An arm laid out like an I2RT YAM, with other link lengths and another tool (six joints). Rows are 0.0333 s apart.
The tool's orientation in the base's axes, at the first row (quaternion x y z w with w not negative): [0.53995, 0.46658, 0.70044, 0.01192]
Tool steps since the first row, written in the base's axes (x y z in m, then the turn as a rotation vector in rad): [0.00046, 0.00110, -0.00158, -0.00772, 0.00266, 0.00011]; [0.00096, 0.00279, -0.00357, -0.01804, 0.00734, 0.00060]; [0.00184, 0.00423, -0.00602, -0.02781, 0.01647, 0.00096]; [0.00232, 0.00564, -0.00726, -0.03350, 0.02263, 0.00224]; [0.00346, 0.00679, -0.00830, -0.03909, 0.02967, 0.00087]
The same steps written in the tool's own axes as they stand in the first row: [-0.00080, -0.00145, 0.00109, 0.00468, -0.00519, -0.00422]; [-0.00161, -0.00349, 0.00259, 0.01178, -0.01253, -0.00915]; [-0.00305, -0.00550, 0.00423, 0.02088, -0.02220, -0.01081]; [-0.00344, -0.00689, 0.00553, 0.02741, -0.02760, -0.01125]; [-0.00409, -0.00768, 0.00716, 0.03238, -0.03521, -0.01101]
